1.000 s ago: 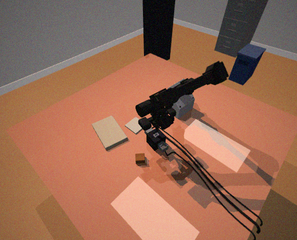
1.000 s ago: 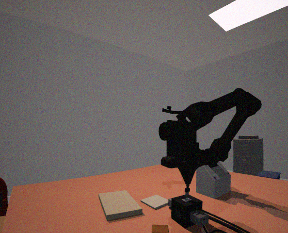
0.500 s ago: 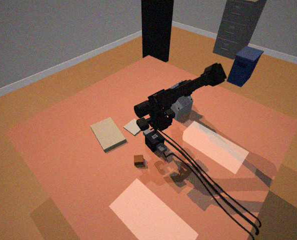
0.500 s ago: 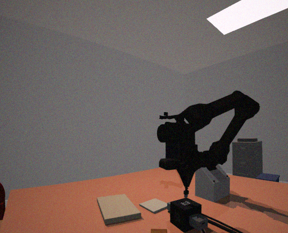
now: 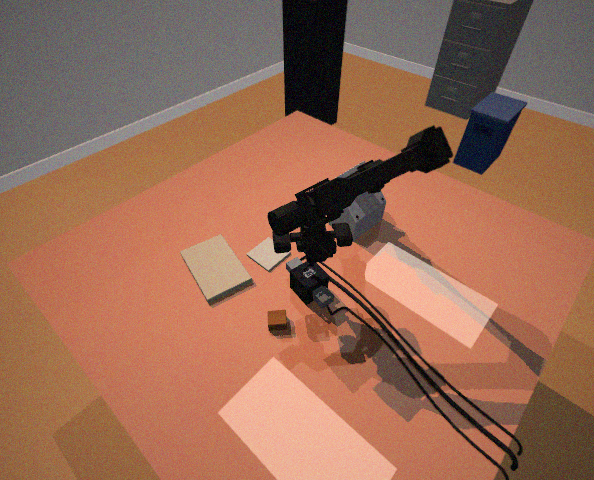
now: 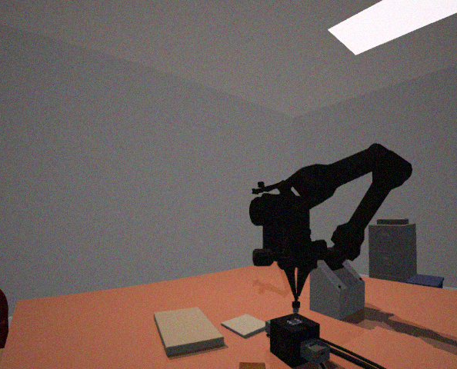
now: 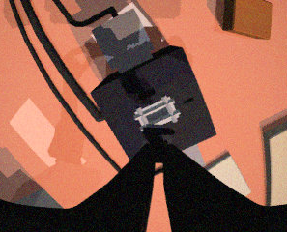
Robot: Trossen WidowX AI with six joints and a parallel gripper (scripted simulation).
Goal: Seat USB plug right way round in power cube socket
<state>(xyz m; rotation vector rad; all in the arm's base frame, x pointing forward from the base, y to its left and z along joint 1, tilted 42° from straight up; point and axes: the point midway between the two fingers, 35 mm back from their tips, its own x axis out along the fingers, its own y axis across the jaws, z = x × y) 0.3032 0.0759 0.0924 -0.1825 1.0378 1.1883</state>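
My gripper tip is now 20 mm above the USB plug. The rest, counted from my gripper tip: pale pad (180 mm to the right, 130 mm below); USB socket (70 mm below); brown block (140 mm ahead, 120 mm below, 20 mm to the left).
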